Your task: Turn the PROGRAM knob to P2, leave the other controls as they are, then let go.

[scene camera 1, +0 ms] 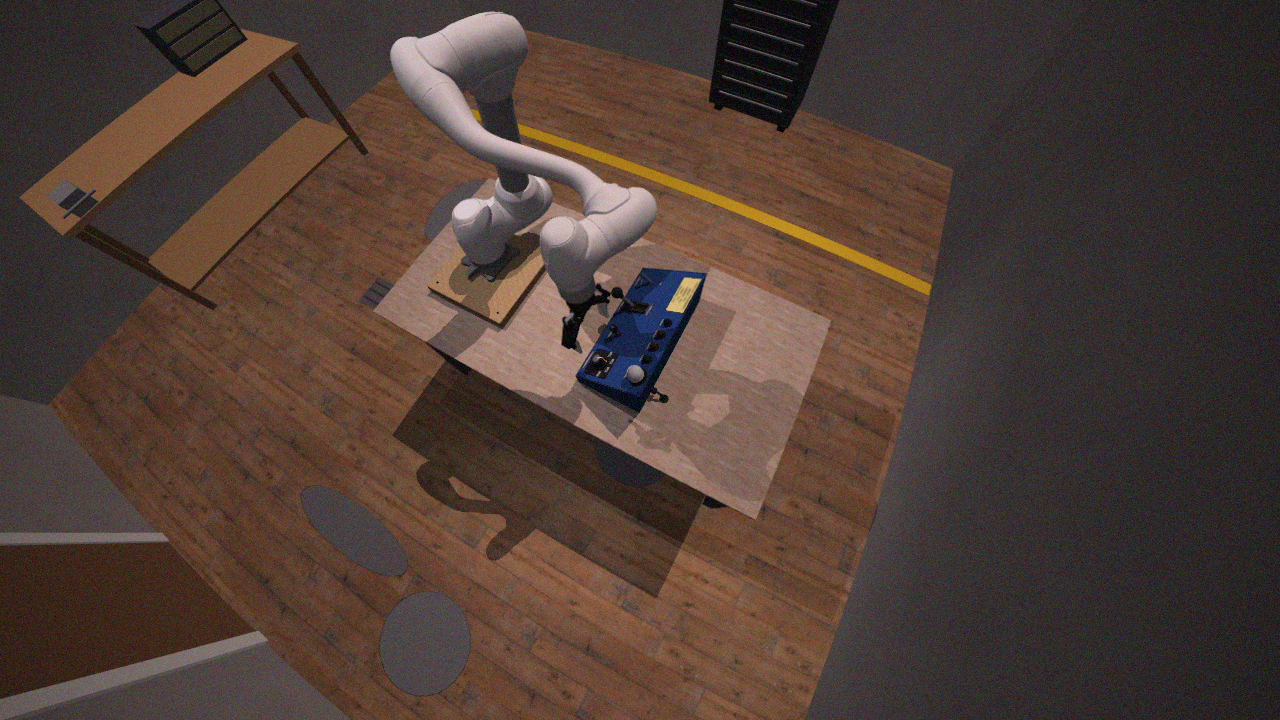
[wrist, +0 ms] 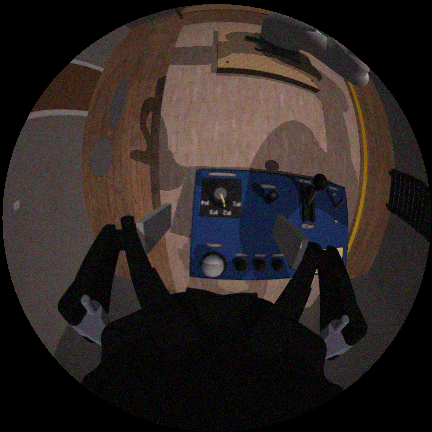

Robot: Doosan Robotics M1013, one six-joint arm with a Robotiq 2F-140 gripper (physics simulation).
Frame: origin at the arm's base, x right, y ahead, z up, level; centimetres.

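Seen in the pictures: gripper, fingertip midpoint: [scene camera 1: 591, 332] [wrist: 222, 220]; arm's base at its link origin: [scene camera 1: 490, 257] [wrist: 277, 45].
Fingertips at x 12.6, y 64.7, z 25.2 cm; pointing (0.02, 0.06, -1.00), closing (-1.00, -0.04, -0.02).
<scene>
Pixels of each thing's top centre, then the offset from my fingertips to it. "spot": a spot on its surface instead. Level surfaces: height alone.
- blue control panel at a spot on its surface: [wrist: 260, 237] spot: dx -10.1, dy +9.3, dz -15.2 cm
- PROGRAM knob at its top centre: [wrist: 219, 197] [scene camera 1: 597, 357] dx +1.1, dy +1.1, dz -15.7 cm
- MODE knob at its top centre: [wrist: 273, 197] dx -10.8, dy -1.1, dz -15.1 cm
- lever with a black ball, top centre: [wrist: 324, 182] [scene camera 1: 616, 289] dx -22.1, dy -7.6, dz -12.7 cm
- round pale button at a spot on its surface: [wrist: 213, 264] [scene camera 1: 629, 367] spot: dx +0.2, dy +13.6, dz -8.0 cm
- table at its surface level: dz -29.2 cm
- small black joystick-like part at a spot on its surface: [scene camera 1: 660, 395] spot: dx -2.6, dy +23.7, dz -26.2 cm
The blue control panel [scene camera 1: 637, 333] [wrist: 260, 237] lies on the table. The PROGRAM knob [scene camera 1: 601, 360] [wrist: 220, 194] sits on a black square plate at one corner of it. In the wrist view its yellow pointer line points at the P2 mark, and the P1, P3 and P4 marks show around it. The MODE knob [wrist: 270, 195], the lever with a black ball [wrist: 319, 182], a round pale button [scene camera 1: 634, 374] [wrist: 213, 264] and a row of small dark buttons are on the same panel. My gripper [scene camera 1: 585, 320] [wrist: 222, 220] is open and empty, above the panel and apart from the knob.
The table [scene camera 1: 769, 331] [wrist: 220, 110] carries the panel and the wooden base board [scene camera 1: 501, 307] [wrist: 250, 73] under the arm. A small black joystick-like part [scene camera 1: 660, 395] shows beside the panel. A wooden bench [scene camera 1: 161, 125] and a black drawer cabinet [scene camera 1: 768, 62] stand farther off.
</scene>
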